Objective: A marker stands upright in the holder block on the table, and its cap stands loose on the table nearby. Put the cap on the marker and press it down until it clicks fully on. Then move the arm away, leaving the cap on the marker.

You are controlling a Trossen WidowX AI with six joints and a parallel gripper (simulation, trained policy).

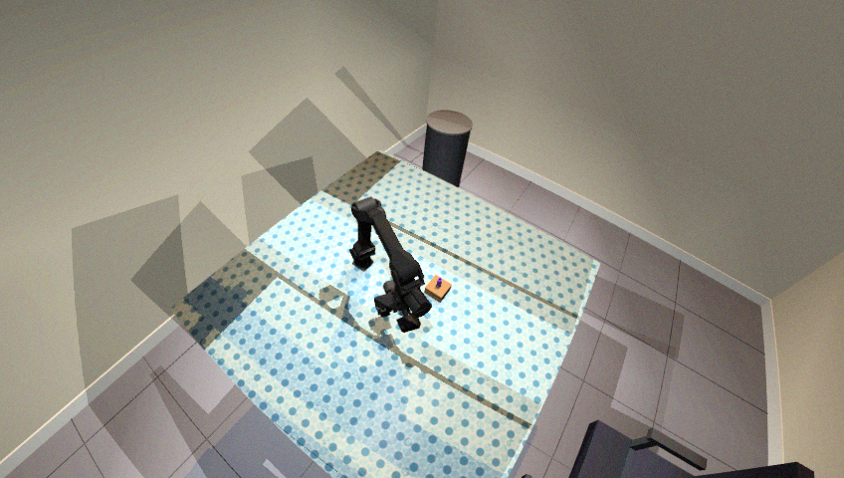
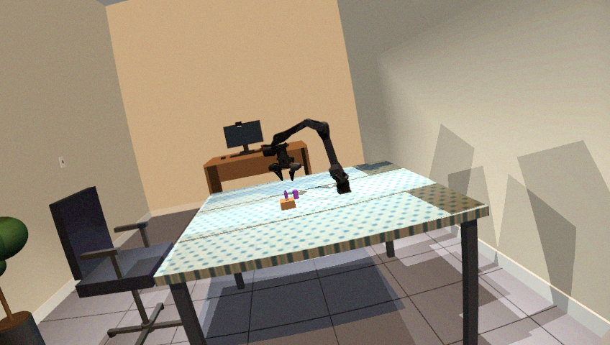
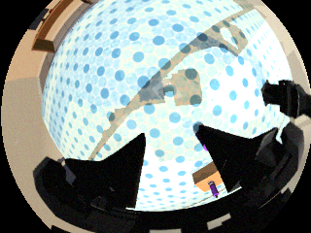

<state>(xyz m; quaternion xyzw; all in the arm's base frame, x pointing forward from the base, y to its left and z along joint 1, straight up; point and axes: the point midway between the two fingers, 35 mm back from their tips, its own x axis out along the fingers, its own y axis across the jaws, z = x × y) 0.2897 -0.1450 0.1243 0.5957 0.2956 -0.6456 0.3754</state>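
Now: gripper tip 8 cm to the right of the purple cap, 7 cm above it and 3 cm past it. Round my gripper tip: purple marker 22 cm to the left, 2 cm below, 2 cm ahead; then orange holder block 22 cm to the left, 7 cm below, 2 cm ahead.
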